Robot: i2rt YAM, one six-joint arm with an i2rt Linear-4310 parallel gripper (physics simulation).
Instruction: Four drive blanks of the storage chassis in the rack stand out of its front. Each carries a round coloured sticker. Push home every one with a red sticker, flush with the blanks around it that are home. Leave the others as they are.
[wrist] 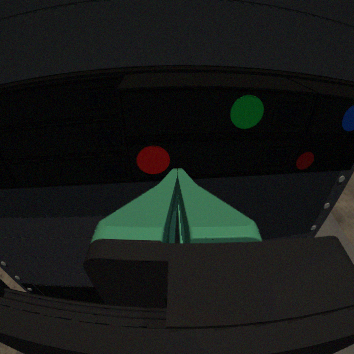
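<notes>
My gripper (176, 176) is shut and empty, its green fingertips together just below and to the right of the left red sticker (153, 160) in the wrist view. That sticker is on a dark blank in the lower row of the chassis. A smaller-looking red sticker (305, 160) is at the right of the lower row. A green sticker (247, 112) is in the upper row, between them and higher. A blue sticker (349, 119) is cut by the right edge. The blanks are very dark, so how far each stands out, and whether the fingertips touch one, I cannot tell.
A dark chassis or rack surface (175, 40) spans the top of the view. A dark panel (290, 202) lies below the blanks, with a riveted edge at the right. Several round rivets (327, 206) run down that edge. A strip of brownish floor (345, 200) shows beyond it.
</notes>
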